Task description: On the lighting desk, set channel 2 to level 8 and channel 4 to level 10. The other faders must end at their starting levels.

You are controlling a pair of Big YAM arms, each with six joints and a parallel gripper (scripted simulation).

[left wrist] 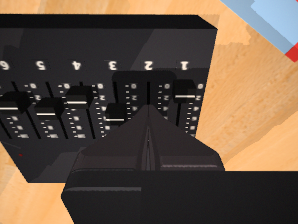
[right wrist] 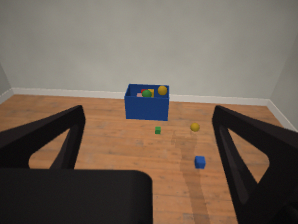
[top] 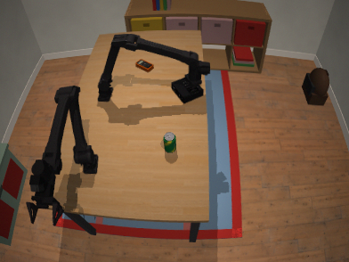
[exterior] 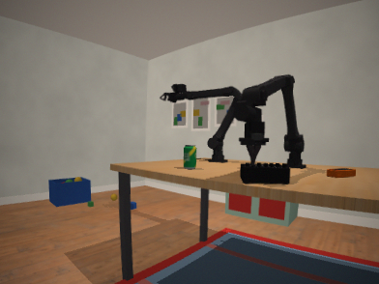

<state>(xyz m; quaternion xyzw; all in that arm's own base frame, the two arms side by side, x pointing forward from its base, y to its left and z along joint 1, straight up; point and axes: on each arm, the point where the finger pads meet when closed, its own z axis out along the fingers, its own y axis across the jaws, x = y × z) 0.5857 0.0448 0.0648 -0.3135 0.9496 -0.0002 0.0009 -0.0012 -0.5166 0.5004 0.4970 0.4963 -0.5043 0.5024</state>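
Now: the channel 2 knob 10 mm behind my left hand and 10 mm to the right of it. Round my left hand: channel 3 knob 10 mm behind, 20 mm to the left; channel 4 cap 10 mm behind, 50 mm to the left.
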